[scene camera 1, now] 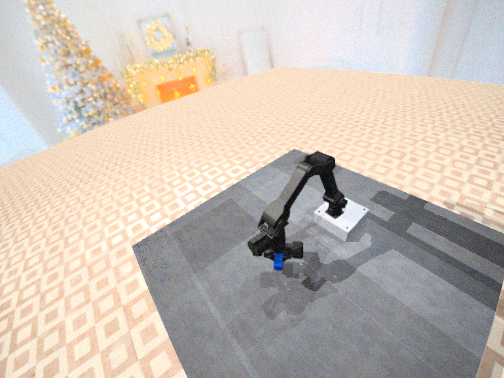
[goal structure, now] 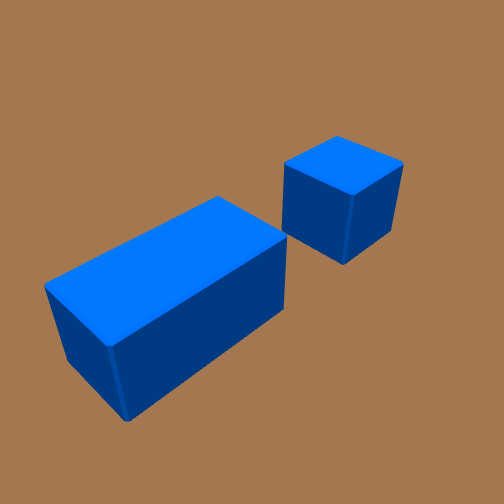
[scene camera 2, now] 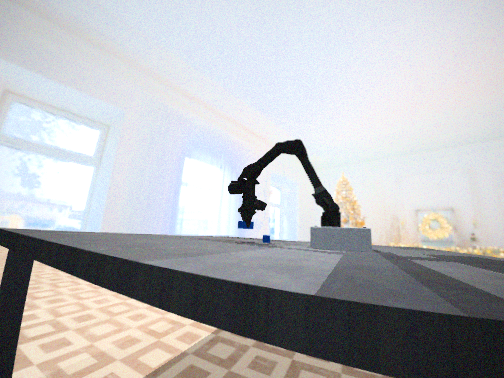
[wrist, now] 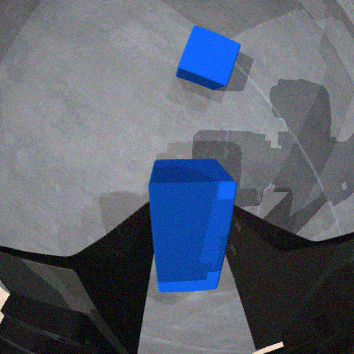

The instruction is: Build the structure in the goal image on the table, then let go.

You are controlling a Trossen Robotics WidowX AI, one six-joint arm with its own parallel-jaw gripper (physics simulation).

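Seen in the pictures: gripper, between the fingertips: (scene camera 1: 279,260) (scene camera 2: 247,227) (wrist: 185,208); arm's base, origin of its link: (scene camera 1: 334,212) (scene camera 2: 331,228).
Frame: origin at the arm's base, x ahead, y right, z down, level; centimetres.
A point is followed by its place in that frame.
Note:
A long blue block (scene camera 1: 278,262) @(y -5.5, x 37.4, z -1.7 cm) (scene camera 2: 241,225) @(y -7.0, x 36.6, z 0.3 cm) (wrist: 190,230) @(y -3.3, x 35.6, z -1.7 cm) is held level between the fingers of my gripper (scene camera 1: 278,255) @(y -3.7, x 35.9, z 0.9 cm) (scene camera 2: 246,224) @(y -3.7, x 35.9, z 0.9 cm) (wrist: 185,208) @(y -3.7, x 35.9, z 0.9 cm). The gripper is shut on it, points down and is above the table. A blue cube (scene camera 2: 266,239) @(y 0.3, x 27.8, z 5.7 cm) (wrist: 209,57) @(y 1.5, x 28.9, z 3.9 cm) stands on the table (scene camera 1: 220,320) @(y -7.7, x 66.3, z 7.2 cm) (scene camera 2: 210,265) @(y -61.0, x 1.6, z 7.1 cm) (wrist: 75,110) @(y 6.4, x 38.6, z 7.1 cm), apart from the held block. In the wrist view it is beyond the block's far end, a little to the right, and turned at an angle to it. In scene camera 1 I cannot make out this cube; the arm probably hides it.
The arm's base stands on a pale mounting box (scene camera 1: 345,218) @(y -5.9, x -0.7, z 0.0 cm) (scene camera 2: 341,239) @(y -10.5, x -5.0, z 3.8 cm) on the table, to the right of the gripper in both scene views. Dark shadows of the arm fall across the table near the blocks.

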